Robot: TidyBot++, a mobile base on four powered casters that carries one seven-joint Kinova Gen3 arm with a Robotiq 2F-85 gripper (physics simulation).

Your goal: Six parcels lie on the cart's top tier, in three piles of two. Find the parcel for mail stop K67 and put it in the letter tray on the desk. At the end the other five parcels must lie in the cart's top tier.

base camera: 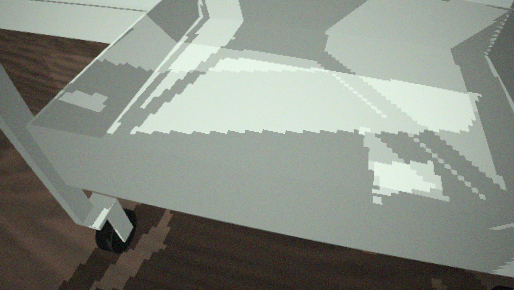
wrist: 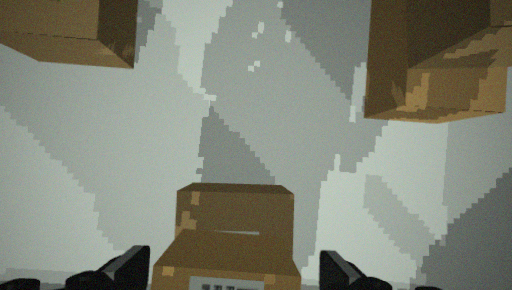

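In the wrist view, a brown parcel (wrist: 225, 252) with a white label cut off by the bottom edge lies on another brown parcel (wrist: 235, 207), whose far part shows behind it. The visible lettering is too cropped to read. My gripper (wrist: 235, 267) is open, with one finger on each side of this pile and gaps to both sides. Part of a brown parcel pile (wrist: 50, 17) shows at the upper left, another (wrist: 450, 90) at the upper right; no labels show on them. All are over the cart's pale grey top tier (wrist: 125, 125). The letter tray and desk do not show.
The base camera view shows a broad grey tier (base camera: 225, 170) of the cart with bright light patches. A slanting grey post (base camera: 35, 147) and a black caster wheel (base camera: 116, 230) are at its left, above dark wooden floor (base camera: 210, 250).
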